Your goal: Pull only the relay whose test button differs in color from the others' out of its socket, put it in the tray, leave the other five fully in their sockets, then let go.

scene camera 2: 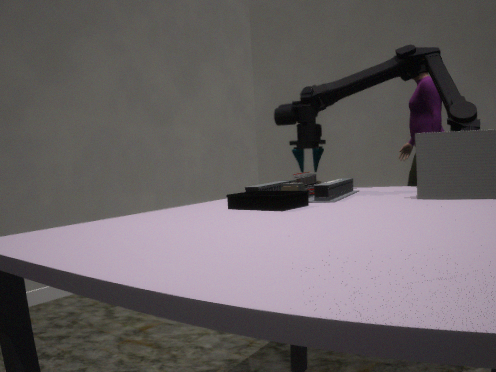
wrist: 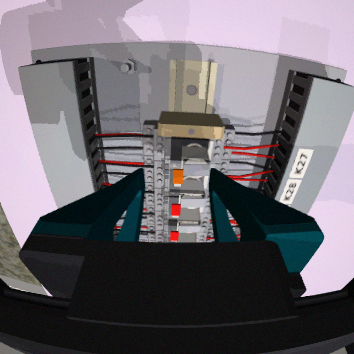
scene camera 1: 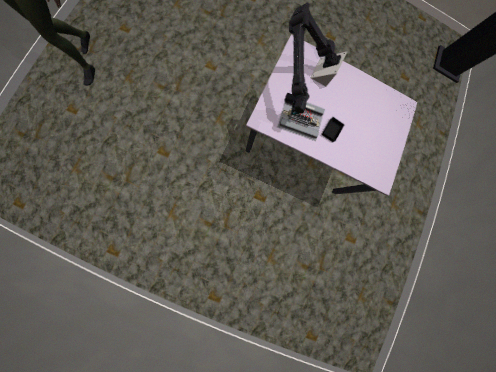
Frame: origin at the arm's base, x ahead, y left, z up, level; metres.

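Seen in the pictures: gripper, fingertip midpoint: [scene camera 2: 309, 172] [wrist: 176, 176] [scene camera 1: 293, 111]; arm's base, origin of the base link: [scene camera 2: 469, 157] [scene camera 1: 332, 62].
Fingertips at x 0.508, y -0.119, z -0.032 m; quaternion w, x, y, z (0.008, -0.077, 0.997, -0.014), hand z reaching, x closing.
Note:
Offsets run from my fingertips to a thing's top centre. Level surfaces: height alone.
A row of relays sits in sockets on the grey panel @(0.018 m back, 0.083 m left, 0.058 m down) [scene camera 1: 287, 125] [wrist: 115, 92]. In the wrist view, a relay @(0.012 m back, 0.026 m left, 0.001 m up) [wrist: 194, 185] has an orange button @(0.001 m back, 0.001 m right, 0.001 m up) [wrist: 177, 176]; two relays nearer the wrist have red buttons @(0.004 m back, 0.027 m left, 0.001 m up) [wrist: 175, 210] @(0.007 m back, 0.054 m left, 0.001 m up) [wrist: 174, 235]. The button of the relay @(0.009 m back, 0.002 m right, 0.001 m up) [wrist: 195, 151] by the tan end block does not show clearly; the row's near end is hidden. My gripper [scene camera 1: 298, 110] [scene camera 2: 308, 171] [wrist: 176, 176] is partly open and empty, pointing down above the row, its fingertips on either side of the orange-button relay in the wrist view. The black tray @(0.044 m back, 0.344 m left, 0.033 m down) [scene camera 1: 333, 129] [scene camera 2: 268, 201] lies beside the panel.
Slotted wire ducts @(0.079 m ahead, 0.094 m left, 0.025 m down) [wrist: 52, 115] @(0.115 m back, 0.072 m left, 0.025 m down) [wrist: 320, 125] flank the row, with red and black wires running to the sockets. The pale arm base block [scene camera 1: 325, 75] [scene camera 2: 455, 165] stands on the pink table @(0.068 m down) [scene camera 1: 370, 135] [scene camera 2: 200, 255]. A person [scene camera 1: 60, 37] [scene camera 2: 425, 107] stands beyond the table.

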